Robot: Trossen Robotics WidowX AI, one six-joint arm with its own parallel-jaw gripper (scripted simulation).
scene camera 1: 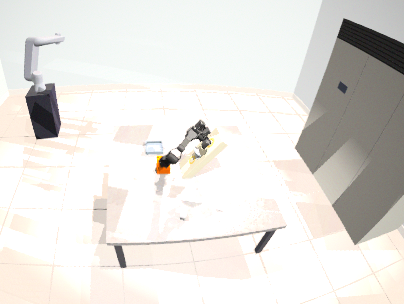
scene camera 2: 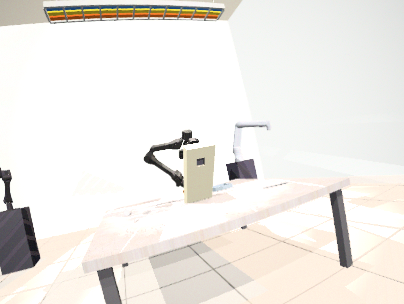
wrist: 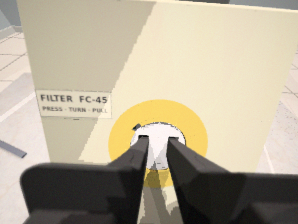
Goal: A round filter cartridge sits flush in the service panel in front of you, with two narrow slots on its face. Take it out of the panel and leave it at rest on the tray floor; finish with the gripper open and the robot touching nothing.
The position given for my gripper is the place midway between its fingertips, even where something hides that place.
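Observation:
Cream service panel [scene camera 2: 198, 159], [scene camera 1: 190, 166], [wrist: 218, 78]. White round filter cartridge [wrist: 158, 132]. Scene camera 2 misses the cartridge, hidden by the panel. My gripper [wrist: 156, 140].

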